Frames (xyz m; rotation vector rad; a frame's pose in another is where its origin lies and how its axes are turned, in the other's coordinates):
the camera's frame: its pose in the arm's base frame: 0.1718 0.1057 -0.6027 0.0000 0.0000 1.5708
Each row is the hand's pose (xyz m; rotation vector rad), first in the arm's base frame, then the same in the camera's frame.
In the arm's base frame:
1: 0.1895 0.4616 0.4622 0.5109 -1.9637 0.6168
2: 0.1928 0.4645 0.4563 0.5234 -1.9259 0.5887
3: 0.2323 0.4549 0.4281 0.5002 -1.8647 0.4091
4: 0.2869 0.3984 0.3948 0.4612 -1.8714 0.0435
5: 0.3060 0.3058 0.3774 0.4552 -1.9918 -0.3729
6: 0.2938 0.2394 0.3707 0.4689 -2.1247 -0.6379
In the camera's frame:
1: 0.3559 -0.0177 1.0649 -1.0112 -1.7224 -0.3972
2: 0.3588 -0.0210 1.0590 -0.9813 -1.7138 -0.4419
3: 0.3492 -0.0605 1.0308 -0.9812 -1.7005 -0.6438
4: 0.2927 -0.1151 0.9975 -1.0667 -1.7645 -0.9795
5: 0.2001 -0.1342 0.9801 -1.2276 -1.9549 -1.2753
6: 0.1337 -0.1220 0.9734 -1.3678 -2.1424 -1.4021

